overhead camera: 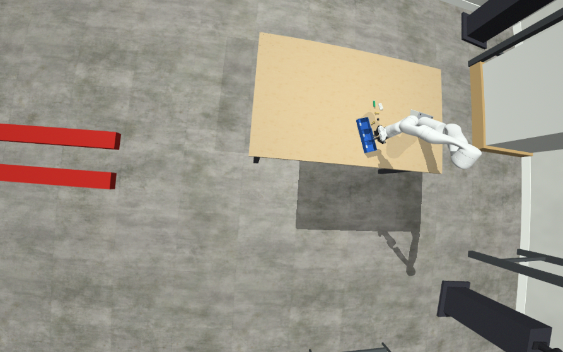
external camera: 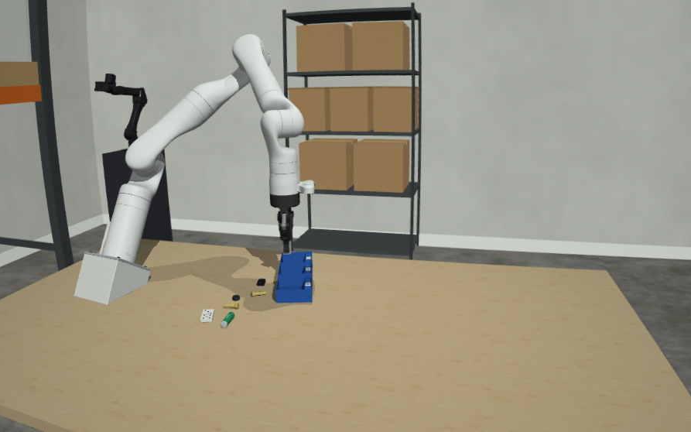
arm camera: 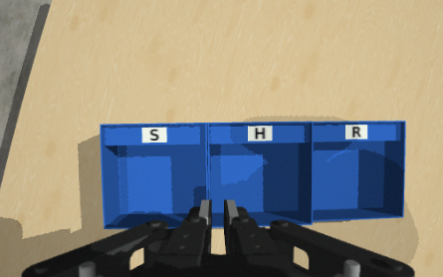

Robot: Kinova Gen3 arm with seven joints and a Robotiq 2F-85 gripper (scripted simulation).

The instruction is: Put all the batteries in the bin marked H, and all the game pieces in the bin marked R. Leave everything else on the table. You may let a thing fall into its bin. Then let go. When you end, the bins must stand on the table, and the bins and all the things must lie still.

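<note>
My hand is 28 cm to the left of the white domino, 8 cm above it and 7 cm past it. Round my hand: black nut: 17 cm to the right, 8 cm below, 6 cm behind; black piece: 8 cm below, 6 cm to the right, 5 cm behind; blue three-part bin: 7 cm below, 3 cm ahead, 2 cm to the right.
</note>
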